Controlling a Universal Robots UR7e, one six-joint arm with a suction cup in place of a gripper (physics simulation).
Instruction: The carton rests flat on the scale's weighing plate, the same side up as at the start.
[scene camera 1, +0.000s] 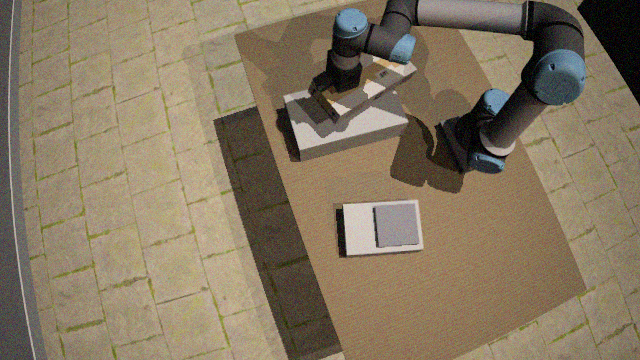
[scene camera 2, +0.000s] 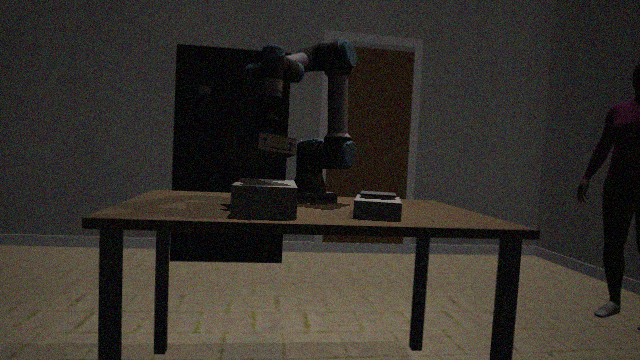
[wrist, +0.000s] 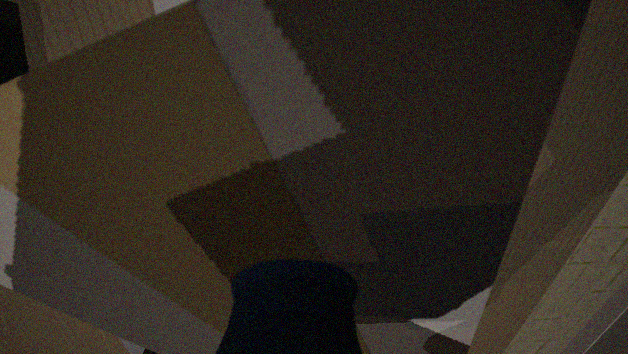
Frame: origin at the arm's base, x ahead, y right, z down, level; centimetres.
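Where they show: hand, its tool point: (wrist: 296, 268); arm's base, origin of its link: (scene camera 2: 309, 192).
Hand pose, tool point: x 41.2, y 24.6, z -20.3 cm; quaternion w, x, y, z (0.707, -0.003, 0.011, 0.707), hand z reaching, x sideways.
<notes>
Each offset is from my tool point to the top centre of the thing. Level surfaces: height alone.
The carton (scene camera 1: 372, 90) (scene camera 2: 277, 143) (wrist: 125, 125), tan with pale bands, hangs from my suction cup (wrist: 295, 300), turned at an angle above a white block. A gap shows under it in the scene camera 2 view, where its lower edge slopes down to the right. Arrows show on its side. My gripper (scene camera 1: 345, 84) (scene camera 2: 272, 120) has suction on the carton's upper face; the contact itself is hidden. The scale {dy -39.2, dx +3.7, dz +16.1 cm} (scene camera 1: 358, 230) (scene camera 2: 377, 210) stands apart on the table, with its grey weighing plate {dy -40.7, dx +0.0, dz +16.1 cm} (scene camera 1: 396, 225) (scene camera 2: 378, 194) bare.
The white block {dy -0.6, dx -2.5, dz +13.8 cm} (scene camera 1: 370, 125) (scene camera 2: 265, 202) stands on the table {dz +23.6 cm} (scene camera 1: 450, 260) (scene camera 2: 440, 215), under the carton. The scale is nearer the bottom of the scene camera 1 view. The arm's base stands to the right of the block there. A person (scene camera 2: 625, 200) stands right of the table.
</notes>
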